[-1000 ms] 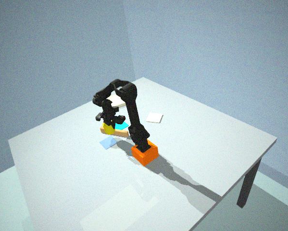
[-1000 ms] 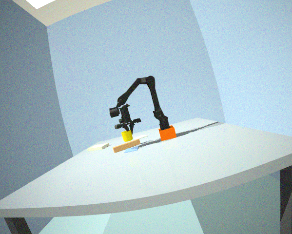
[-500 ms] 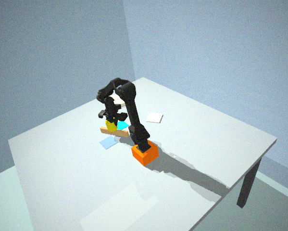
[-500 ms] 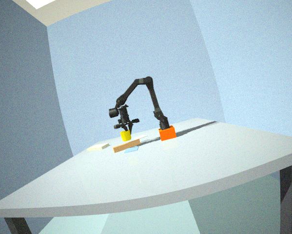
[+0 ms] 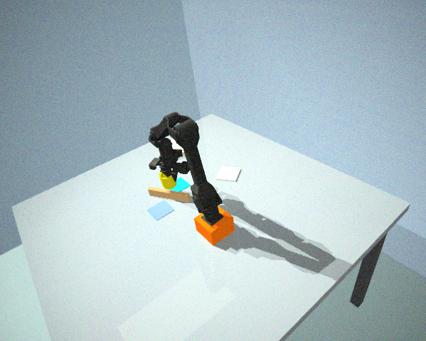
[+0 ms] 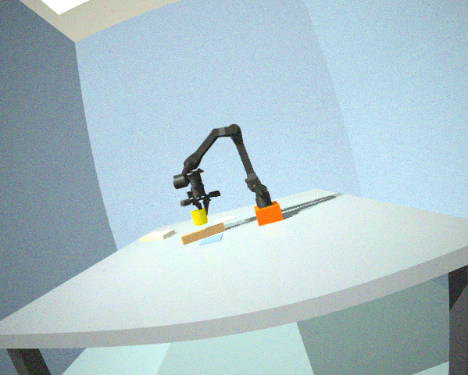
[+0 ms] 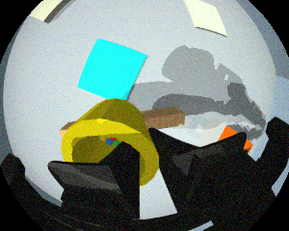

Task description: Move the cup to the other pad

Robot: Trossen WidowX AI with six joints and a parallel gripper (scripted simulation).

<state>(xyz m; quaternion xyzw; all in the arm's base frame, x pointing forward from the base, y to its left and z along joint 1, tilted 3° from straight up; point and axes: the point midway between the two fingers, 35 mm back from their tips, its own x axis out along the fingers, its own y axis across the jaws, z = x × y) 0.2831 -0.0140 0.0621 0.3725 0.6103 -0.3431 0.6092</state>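
Right now my gripper tip is 100 mm above the cyan pad, 70 mm short of it and 40 mm to the left of it. The rest, counted from my gripper tip: yellow cup 20 mm ahead, 10 mm to the left; then tan wooden bar 80 mm below, 30 mm to the left, 20 mm ahead; then light blue pad 110 mm to the left, 100 mm below, 20 mm behind.
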